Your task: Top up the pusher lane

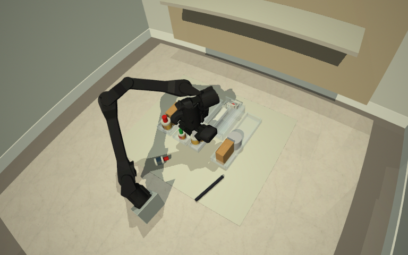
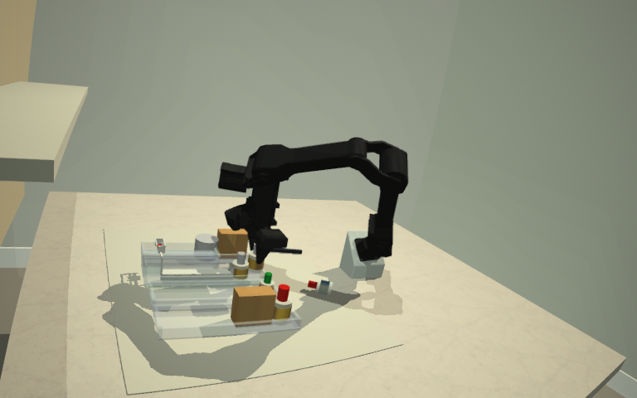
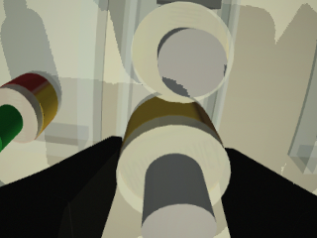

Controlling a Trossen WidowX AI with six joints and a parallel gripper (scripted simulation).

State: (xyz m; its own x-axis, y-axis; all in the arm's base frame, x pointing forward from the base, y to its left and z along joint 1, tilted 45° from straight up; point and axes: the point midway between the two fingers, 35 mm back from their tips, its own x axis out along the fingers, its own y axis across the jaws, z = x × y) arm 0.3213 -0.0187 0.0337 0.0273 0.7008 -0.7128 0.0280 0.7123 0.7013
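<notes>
Now: gripper tip 140 mm short of the clear sprung lane, 30 mm to the left of it and 40 mm above it. The rest, counted from my gripper tip: grey cylinder (90 mm ahead, 130 mm to the right, 30 mm below); pusher plate (140 mm ahead, 30 mm to the right, 10 mm below); black bar (130 mm behind, 160 mm to the right, 50 mm below).
</notes>
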